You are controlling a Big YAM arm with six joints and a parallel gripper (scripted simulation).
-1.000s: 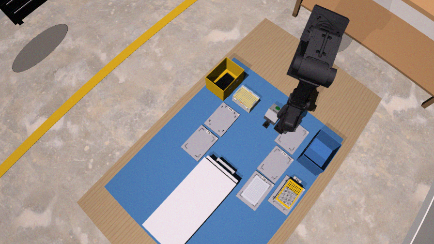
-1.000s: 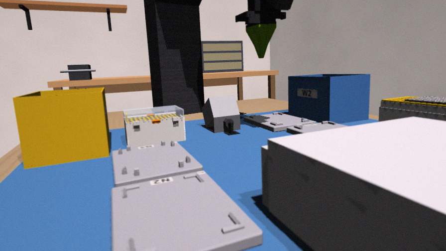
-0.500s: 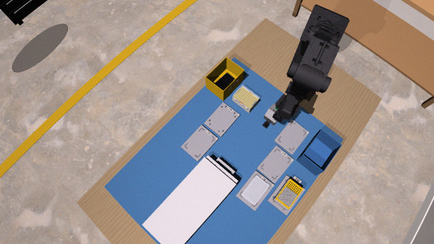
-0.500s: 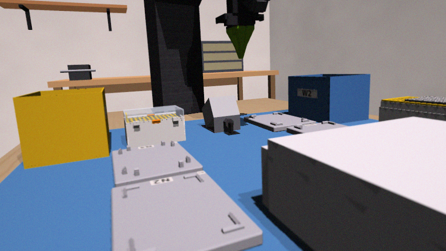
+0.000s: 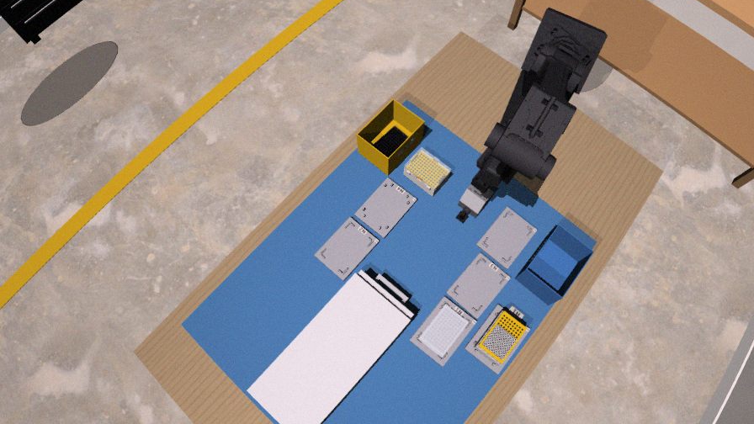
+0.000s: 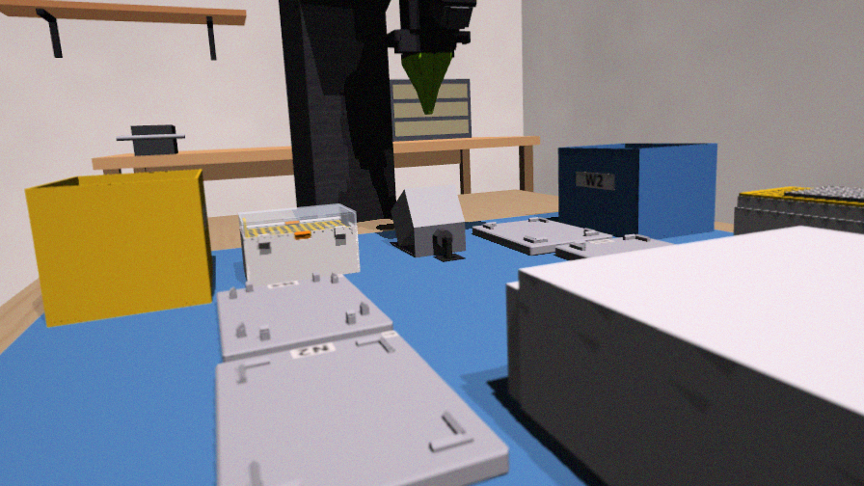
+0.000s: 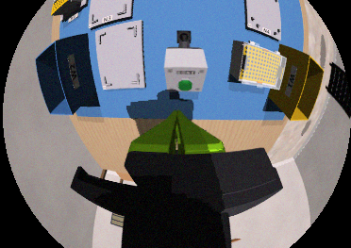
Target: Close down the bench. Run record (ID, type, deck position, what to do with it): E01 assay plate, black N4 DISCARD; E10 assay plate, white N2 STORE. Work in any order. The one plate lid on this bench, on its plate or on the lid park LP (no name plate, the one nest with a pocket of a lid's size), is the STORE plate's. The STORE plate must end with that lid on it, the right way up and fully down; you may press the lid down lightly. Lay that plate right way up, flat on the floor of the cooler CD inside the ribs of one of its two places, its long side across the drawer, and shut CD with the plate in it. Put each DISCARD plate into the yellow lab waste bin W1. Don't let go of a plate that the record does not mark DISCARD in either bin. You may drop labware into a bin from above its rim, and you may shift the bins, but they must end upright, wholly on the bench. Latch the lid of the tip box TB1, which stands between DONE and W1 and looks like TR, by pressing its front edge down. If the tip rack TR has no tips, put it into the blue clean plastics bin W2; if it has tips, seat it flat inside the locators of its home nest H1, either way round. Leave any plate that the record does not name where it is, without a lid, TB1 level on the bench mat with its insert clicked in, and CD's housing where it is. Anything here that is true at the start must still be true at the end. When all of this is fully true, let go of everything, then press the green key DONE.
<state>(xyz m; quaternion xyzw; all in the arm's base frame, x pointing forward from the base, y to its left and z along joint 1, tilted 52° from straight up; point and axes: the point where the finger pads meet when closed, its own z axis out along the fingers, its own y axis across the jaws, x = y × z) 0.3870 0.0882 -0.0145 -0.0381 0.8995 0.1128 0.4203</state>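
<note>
My gripper is now 1 cm short of the done key housing, 1 cm to the left of it and 13 cm above it. Round my hand: tip box TB1: 9 cm ahead, 17 cm to the right, 14 cm below; then lid park LP: 1 cm ahead, 14 cm to the left, 18 cm below; then blue bin W2: 3 cm behind, 30 cm to the left, 15 cm below.
</note>
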